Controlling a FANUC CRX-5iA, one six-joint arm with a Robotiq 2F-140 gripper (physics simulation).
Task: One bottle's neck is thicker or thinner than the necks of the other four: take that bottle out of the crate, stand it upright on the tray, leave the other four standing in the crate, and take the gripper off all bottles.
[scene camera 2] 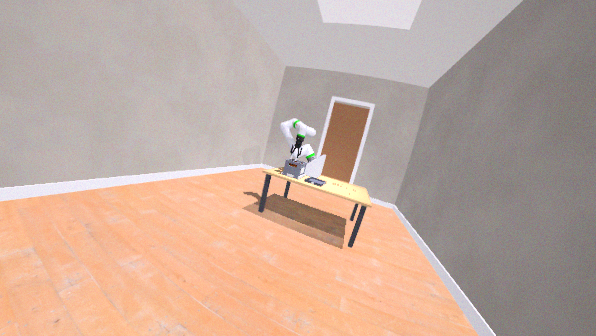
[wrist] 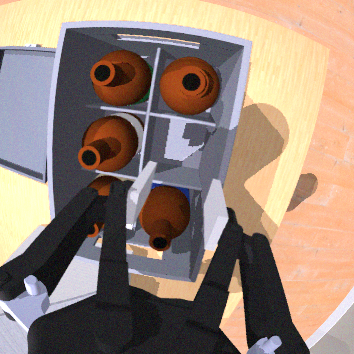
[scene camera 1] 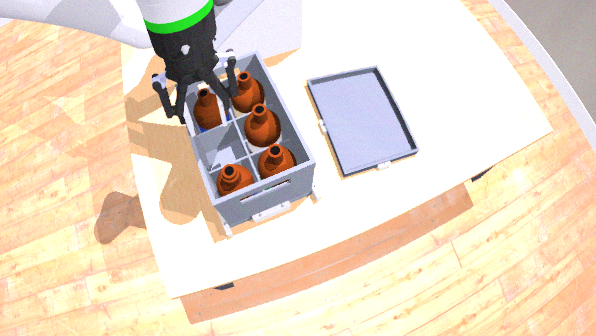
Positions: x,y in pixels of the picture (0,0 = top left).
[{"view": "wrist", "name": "my gripper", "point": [180,184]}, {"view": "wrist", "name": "grey tray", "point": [33,68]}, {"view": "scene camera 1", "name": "my gripper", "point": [207,124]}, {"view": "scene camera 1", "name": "grey tray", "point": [364,122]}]
